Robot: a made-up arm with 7 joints.
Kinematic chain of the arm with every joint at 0, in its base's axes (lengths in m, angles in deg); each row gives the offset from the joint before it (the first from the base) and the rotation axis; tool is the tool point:
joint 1: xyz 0 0 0.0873 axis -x
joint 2: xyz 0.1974 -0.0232 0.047 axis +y
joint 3: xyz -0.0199 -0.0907 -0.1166 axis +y
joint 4: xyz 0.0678 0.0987 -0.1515 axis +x
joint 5: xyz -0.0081 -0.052 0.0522 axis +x
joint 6: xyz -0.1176 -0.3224 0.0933 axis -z
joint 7: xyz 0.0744 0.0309 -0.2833 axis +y
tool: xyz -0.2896 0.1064 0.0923
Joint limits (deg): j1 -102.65..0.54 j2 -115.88..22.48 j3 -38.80..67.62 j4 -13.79..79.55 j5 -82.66..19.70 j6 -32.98..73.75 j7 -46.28..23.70
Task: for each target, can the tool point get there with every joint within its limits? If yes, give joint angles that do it. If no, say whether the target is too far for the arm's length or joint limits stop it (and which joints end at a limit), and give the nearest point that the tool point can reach.
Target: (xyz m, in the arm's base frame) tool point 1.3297 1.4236 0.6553
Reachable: no: too far | nearest point 0.6809 0.5994 0.2446 | short by 1.126 m
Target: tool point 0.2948 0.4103 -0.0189
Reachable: yes | joints -87.82 -48.76 24.00 0.22 10.70 42.01 -26.49
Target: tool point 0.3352 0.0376 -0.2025
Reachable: yes | joints -52.39 -85.57 -8.10 10.56 -61.09 7.70 12.62
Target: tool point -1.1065 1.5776 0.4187
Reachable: no: too far | nearest point -0.3105 0.6105 0.1620 | short by 1.279 m
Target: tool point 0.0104 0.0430 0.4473
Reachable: no: joint limits stop it (at a limit: joint 1, joint 3, joint 4, joint 5, joint 7) | nearest point -0.0175 0.0833 0.3819 | short by 0.082 m
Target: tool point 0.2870 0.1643 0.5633
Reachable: no: joint limits stop it (at a limit: joint 2, joint 3, joint 4, joint 6, joint 7) | nearest point 0.4025 0.1363 0.4821 | short by 0.144 m
